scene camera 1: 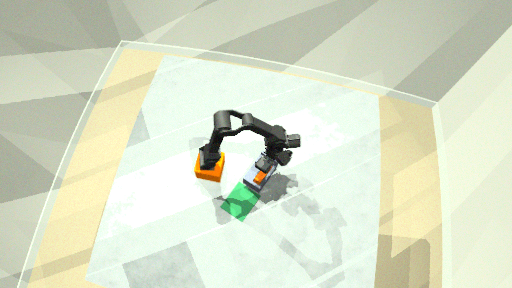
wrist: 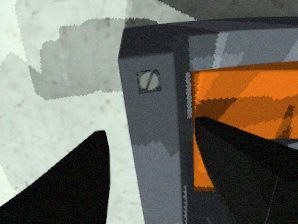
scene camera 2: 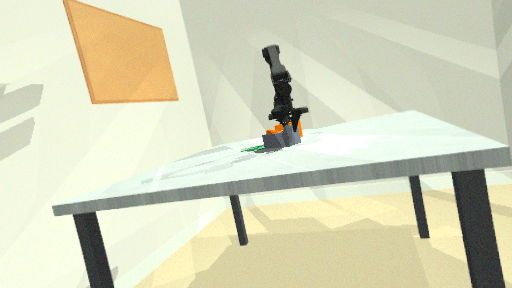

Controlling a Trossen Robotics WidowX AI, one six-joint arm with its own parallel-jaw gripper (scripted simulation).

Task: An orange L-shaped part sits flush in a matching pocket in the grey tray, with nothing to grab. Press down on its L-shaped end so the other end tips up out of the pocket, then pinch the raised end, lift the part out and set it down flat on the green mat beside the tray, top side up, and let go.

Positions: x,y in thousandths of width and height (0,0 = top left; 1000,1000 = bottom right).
I see my gripper (wrist: 508,600) and a green mat (scene camera 1: 470,700).
